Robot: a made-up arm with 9 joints. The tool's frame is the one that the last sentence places.
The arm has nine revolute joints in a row. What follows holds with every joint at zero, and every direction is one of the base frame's. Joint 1 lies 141.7 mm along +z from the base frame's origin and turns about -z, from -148.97 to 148.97 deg. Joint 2 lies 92.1 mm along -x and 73.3 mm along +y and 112.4 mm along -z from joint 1 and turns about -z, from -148.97 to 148.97 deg. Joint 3 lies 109 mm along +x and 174.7 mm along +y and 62.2 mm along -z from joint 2 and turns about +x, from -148.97 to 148.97 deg. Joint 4 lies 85 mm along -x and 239.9 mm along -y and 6 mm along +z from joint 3 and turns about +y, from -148.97 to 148.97 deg. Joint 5 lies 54.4 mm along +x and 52.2 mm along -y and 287.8 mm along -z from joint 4 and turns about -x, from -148.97 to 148.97 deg. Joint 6 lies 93.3 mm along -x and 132 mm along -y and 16.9 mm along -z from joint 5 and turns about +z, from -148.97 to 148.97 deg. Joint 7 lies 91.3 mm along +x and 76.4 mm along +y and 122.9 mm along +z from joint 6 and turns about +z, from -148.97 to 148.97 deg. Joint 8 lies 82 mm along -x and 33.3 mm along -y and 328.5 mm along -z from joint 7 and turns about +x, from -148.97 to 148.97 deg. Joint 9 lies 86.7 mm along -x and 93.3 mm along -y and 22.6 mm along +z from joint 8 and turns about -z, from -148.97 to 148.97 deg. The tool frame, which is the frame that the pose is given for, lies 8.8 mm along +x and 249.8 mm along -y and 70.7 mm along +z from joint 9; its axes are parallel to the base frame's.
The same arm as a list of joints. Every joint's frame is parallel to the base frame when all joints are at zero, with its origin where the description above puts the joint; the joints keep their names.
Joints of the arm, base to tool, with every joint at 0 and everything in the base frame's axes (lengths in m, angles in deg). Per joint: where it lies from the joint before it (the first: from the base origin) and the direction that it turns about. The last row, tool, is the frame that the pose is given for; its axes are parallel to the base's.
joint 1: xyz 0 0 0.1417 axis 0 0 -1
joint 2: xyz -0.0921 0.0733 -0.1124 axis 0 0 -1
joint 3: xyz 0.109 0.1747 -0.0622 axis 1 0 0
joint 4: xyz -0.085 -0.2399 0.006 axis 0 1 0
joint 5: xyz 0.0544 -0.0522 -0.2878 axis -1 0 0
joint 6: xyz -0.0933 -0.132 -0.0169 axis 0 0 1
joint 7: xyz 0.0913 0.0764 0.1229 axis 0 0 1
joint 8: xyz -0.082 -0.0333 -0.3285 axis 1 0 0
joint 9: xyz -0.0867 -0.0933 0.0226 axis 0 0 -1
tool: xyz 0.0088 -0.2498 0.0707
Joint limits (deg, base to tool): -148.97..148.97 -148.97..148.97 -148.97..148.97 -148.97..148.97 -148.97..148.97 -148.97..148.97 -148.97..148.97 -148.97..148.97 -148.97..148.97

